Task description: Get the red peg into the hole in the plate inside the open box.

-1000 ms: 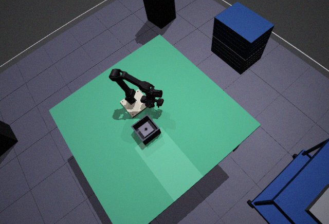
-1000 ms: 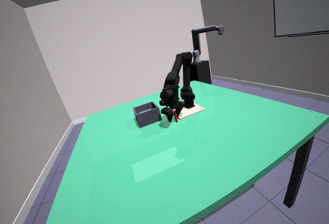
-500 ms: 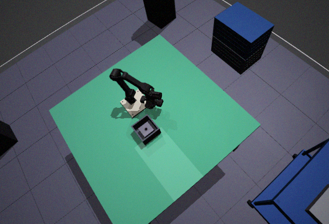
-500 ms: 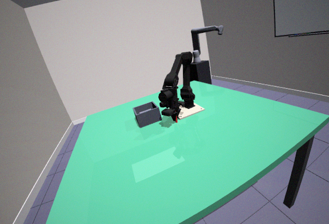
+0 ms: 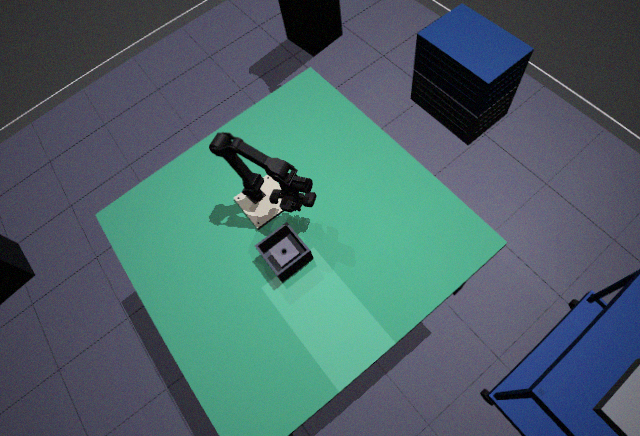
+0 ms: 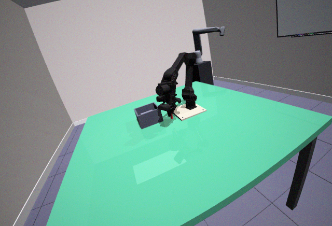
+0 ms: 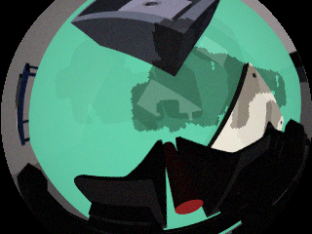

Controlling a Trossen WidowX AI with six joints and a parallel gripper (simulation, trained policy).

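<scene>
Right now the grey plate is 160 mm to the right of my gripper tip, 100 mm ahead of it and 10 mm below it. Also, from my gripper tip: red peg (20 mm above, 10 mm to the left, 10 mm behind); dark grey box (160 mm to the right, 100 mm ahead, 30 mm below).
</scene>
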